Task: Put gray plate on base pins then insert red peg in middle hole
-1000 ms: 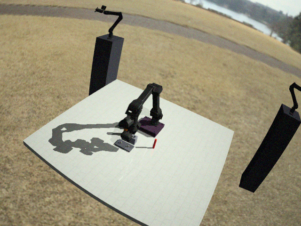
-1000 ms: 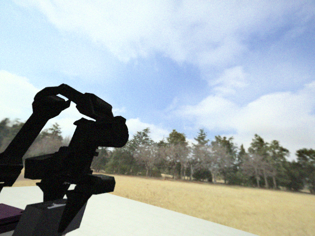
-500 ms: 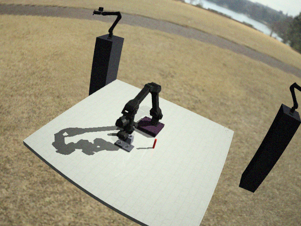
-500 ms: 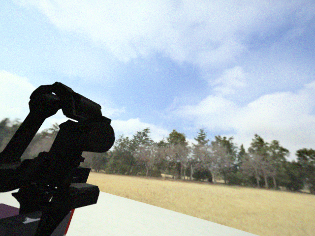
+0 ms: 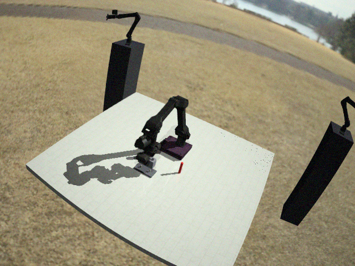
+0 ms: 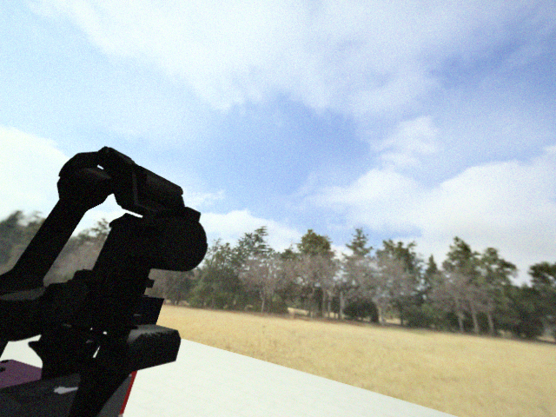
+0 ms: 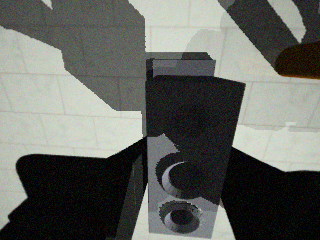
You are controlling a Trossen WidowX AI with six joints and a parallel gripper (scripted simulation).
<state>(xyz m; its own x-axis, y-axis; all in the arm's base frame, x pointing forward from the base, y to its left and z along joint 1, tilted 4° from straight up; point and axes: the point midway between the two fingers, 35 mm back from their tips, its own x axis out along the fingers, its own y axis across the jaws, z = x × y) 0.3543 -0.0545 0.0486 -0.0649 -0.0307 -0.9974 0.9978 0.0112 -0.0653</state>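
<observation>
My gripper tip is 5 cm above the gray base. The rest, counted from my gripper tip: orange cylinder (11 cm behind, 6 cm to the right, 2 cm below); red peg (17 cm to the left, 12 cm behind, 2 cm below); gray plate (3 cm above).
</observation>
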